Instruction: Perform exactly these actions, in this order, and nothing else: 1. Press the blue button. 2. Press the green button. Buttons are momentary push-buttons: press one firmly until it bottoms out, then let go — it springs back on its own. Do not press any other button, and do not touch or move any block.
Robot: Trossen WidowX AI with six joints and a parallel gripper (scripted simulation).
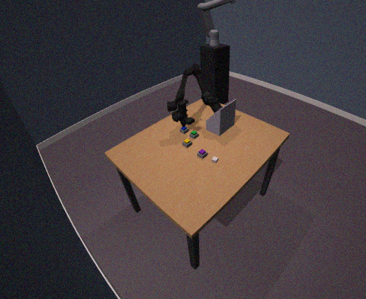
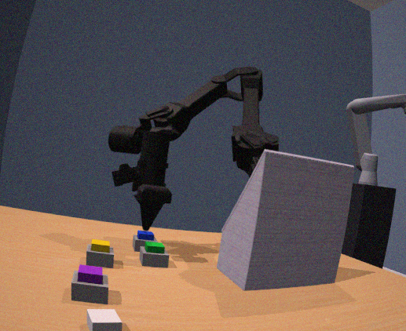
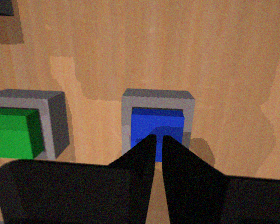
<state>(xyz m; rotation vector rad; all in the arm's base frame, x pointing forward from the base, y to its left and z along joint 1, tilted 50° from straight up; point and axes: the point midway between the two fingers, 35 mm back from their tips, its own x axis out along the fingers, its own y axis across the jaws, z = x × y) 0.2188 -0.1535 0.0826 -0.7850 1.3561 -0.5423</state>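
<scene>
Now: the blue button 10 mm below my gripper tip. Also, from my gripper tip: purple button 80 mm ahead, 290 mm to the left, 10 mm below; then green button 20 mm behind, 100 mm to the left, 10 mm below; then yellow button 80 mm ahead, 140 mm to the left, 10 mm below.
</scene>
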